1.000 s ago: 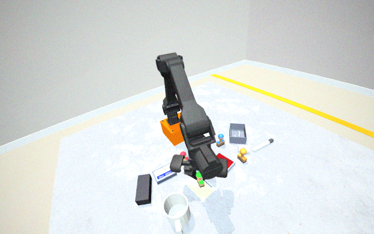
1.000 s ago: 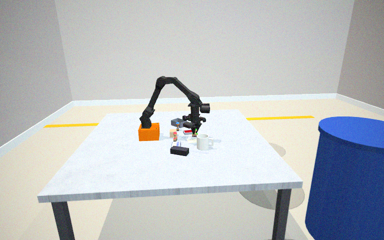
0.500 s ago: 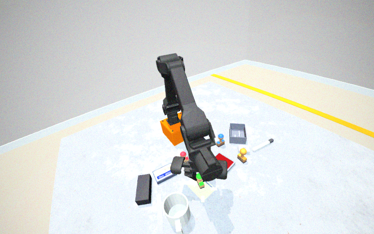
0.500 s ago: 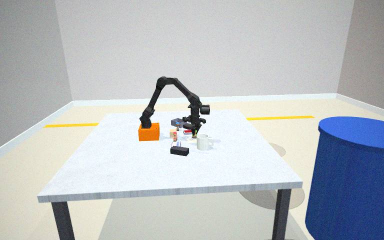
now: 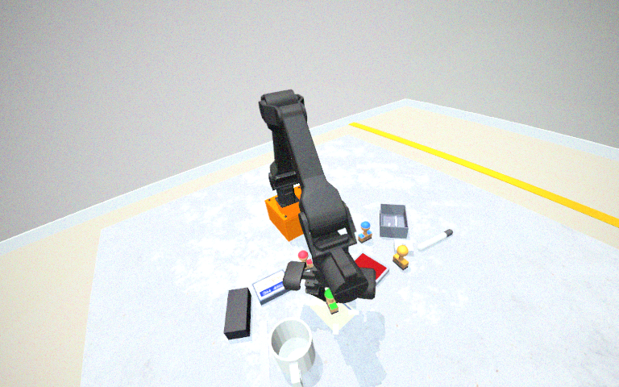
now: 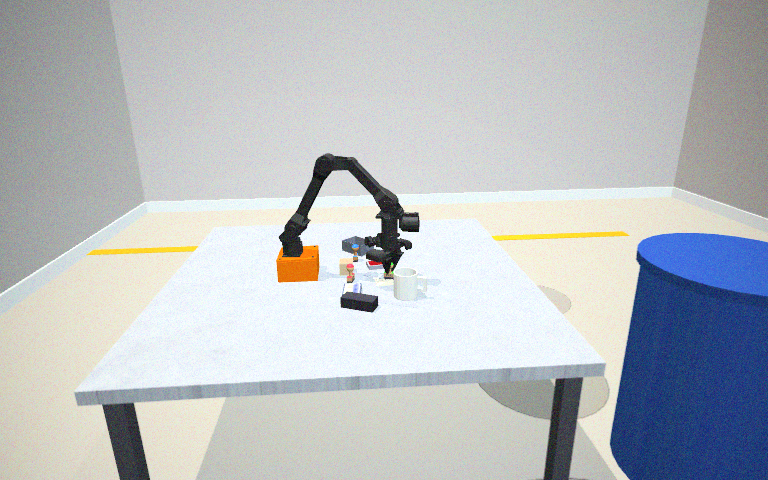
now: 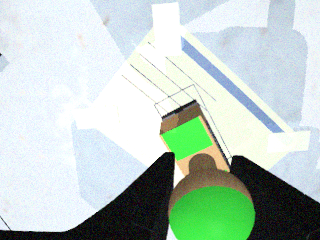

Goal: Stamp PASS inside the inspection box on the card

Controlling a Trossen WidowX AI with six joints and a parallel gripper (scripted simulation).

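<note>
The white card lies 40 mm below my gripper tip. From my gripper tip the other things lie so: mug (120 mm to the right, 70 mm ahead); then green-knobbed stamp (right at my gripper tip); then red-knobbed stamp (140 mm behind, 10 mm below).
</note>
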